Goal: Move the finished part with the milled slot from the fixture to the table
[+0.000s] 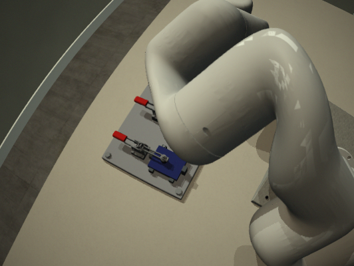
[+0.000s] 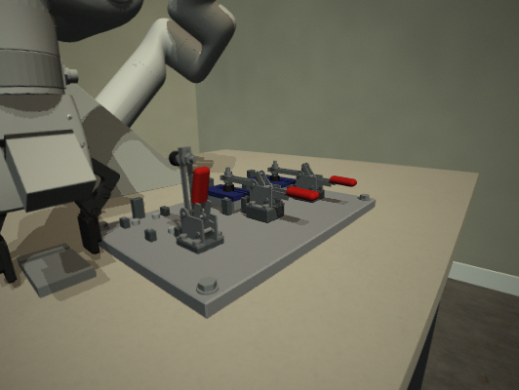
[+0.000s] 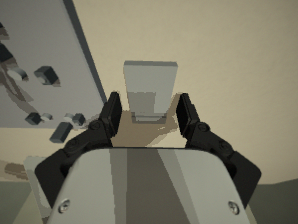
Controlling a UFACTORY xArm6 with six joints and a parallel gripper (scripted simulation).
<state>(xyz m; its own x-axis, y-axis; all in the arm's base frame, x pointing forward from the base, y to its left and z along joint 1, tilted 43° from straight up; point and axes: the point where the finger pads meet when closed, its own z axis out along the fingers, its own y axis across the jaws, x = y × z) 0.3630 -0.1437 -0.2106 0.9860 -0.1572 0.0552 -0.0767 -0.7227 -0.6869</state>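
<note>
Now: hand 2 cm above the grey finished part and 1 cm past it. Round my hand: blue blank (34 cm to the left, 4 cm ahead, 1 cm above); then grey fixture plate (22 cm to the left, 8 cm ahead, 2 cm below).
</note>
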